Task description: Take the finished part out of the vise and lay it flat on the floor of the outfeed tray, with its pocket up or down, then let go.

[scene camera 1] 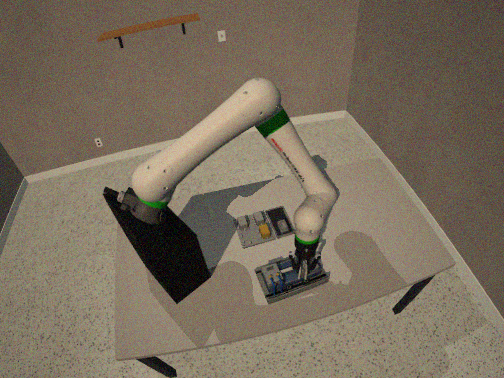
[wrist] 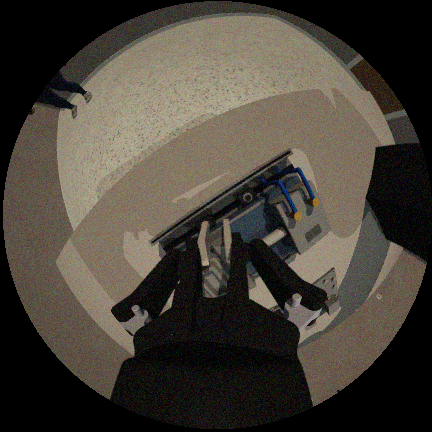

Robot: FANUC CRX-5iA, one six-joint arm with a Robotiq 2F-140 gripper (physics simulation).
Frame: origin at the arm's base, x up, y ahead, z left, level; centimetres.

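Seen in the pictures: gripper, between the fingertips: (scene camera 1: pixel 302 276) (wrist: pixel 216 229); arm's base, origin of its link: (scene camera 1: pixel 147 213).
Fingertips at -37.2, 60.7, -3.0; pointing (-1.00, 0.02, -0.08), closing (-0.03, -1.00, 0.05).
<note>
Offsets run from my fingertips to a thing's top centre, as dx, dy, dz. "spot": to the spot under its first point.
My gripper (scene camera 1: pixel 304 274) (wrist: pixel 216 229) points down into the low grey and blue machine bed at the table's front. Its two pale finger pads are close together, shut on the finished part @[spot: +2.4, +0.2, +1.7] (wrist: pixel 216 246), which is grey and mostly hidden by the fingers. Stepped grey metal of the vise @[spot: +2.9, +1.3, +7.3] (wrist: pixel 215 282) shows below and between the fingers in the wrist view. Whether the part touches the vise jaws cannot be told. The dark tray (scene camera 1: pixel 274 216), apparently the outfeed tray, lies behind the bed in the scene view and holds a small grey block @[-3.1, -9.1, +31.9] (scene camera 1: pixel 283 225).
A grey plate @[-6.4, -24.2, +30.7] (scene camera 1: pixel 250 239) beside the dark tray bears two grey blocks and a yellow block @[-2.8, -18.5, +28.1] (scene camera 1: pixel 264 230). Blue hoses @[spot: +3.8, -9.8, -3.7] (wrist: pixel 287 195) with orange tips rise at one end of the bed. A long rail @[-2.2, -0.9, -4.6] (wrist: pixel 222 195) edges it. The black robot pedestal (scene camera 1: pixel 170 255) stands left.
</note>
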